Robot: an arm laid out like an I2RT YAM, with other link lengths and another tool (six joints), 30 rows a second.
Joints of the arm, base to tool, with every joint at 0 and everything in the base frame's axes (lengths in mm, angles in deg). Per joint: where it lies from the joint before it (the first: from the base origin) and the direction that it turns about. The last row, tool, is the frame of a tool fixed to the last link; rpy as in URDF.
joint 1: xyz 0 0 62.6 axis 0 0 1
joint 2: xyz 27.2 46.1 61.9 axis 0 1 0
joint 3: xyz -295.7 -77.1 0 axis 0 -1 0
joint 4: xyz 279.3 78.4 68.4 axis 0 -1 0
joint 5: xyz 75.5 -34.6 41.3 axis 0 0 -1
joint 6: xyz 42 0 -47.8 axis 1 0 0
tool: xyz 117 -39 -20 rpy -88.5 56.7 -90
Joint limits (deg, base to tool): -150..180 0..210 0..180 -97..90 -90..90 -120..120
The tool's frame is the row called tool.
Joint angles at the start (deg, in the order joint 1, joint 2, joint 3, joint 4, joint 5, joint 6):
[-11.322 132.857 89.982 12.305 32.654 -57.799]
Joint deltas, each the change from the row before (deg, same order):
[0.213 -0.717 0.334 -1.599 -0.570 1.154]
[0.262 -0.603 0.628 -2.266 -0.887 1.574]
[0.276 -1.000 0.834 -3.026 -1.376 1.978]
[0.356 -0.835 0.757 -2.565 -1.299 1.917]
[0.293 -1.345 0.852 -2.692 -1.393 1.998]
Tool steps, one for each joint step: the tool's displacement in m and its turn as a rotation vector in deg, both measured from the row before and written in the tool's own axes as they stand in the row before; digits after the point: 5 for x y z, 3 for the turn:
[-0.00130 -0.00377 -0.00365 -0.398 -0.736 0.788]
[-0.00290 -0.00255 -0.00333 -0.825 -1.074 0.942]
[-0.00312 -0.00487 -0.00528 -1.024 -1.530 1.285]
[-0.00431 -0.00394 -0.00527 -0.878 -1.496 1.309]
[-0.00283 -0.00849 -0.00810 -0.544 -1.540 1.661]

